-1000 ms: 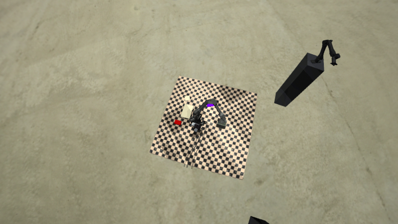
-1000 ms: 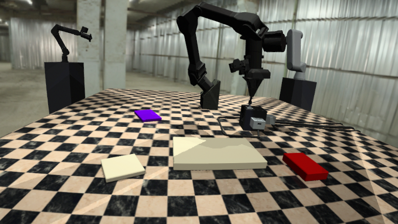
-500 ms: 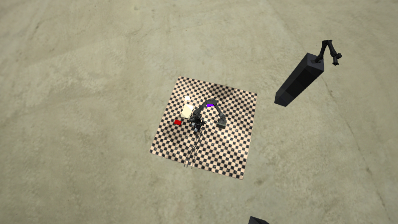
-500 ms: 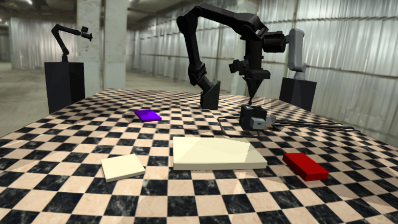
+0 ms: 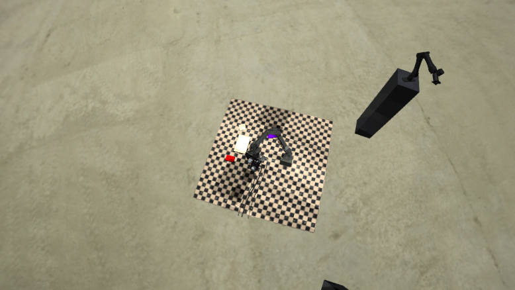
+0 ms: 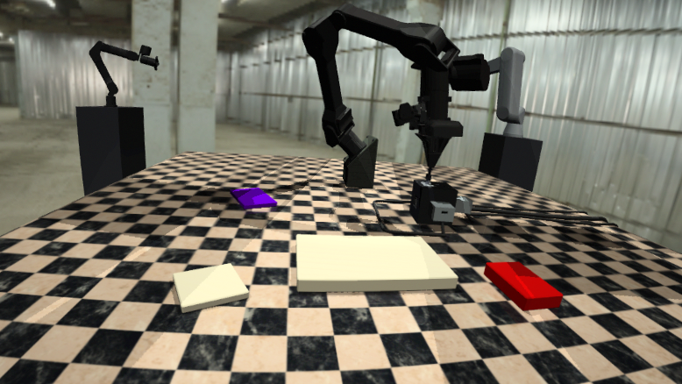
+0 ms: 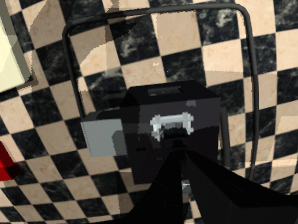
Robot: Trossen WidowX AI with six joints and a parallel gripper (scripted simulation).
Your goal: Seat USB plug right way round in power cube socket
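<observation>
My gripper tip is 20 mm above the usb plug. Also, from my gripper tip: large cream slab: 230 mm ahead, 150 mm to the right, 100 mm below; then red block: 290 mm ahead, 50 mm to the left, 100 mm below; then purple tile: 60 mm behind, 380 mm to the right, 110 mm below.
</observation>
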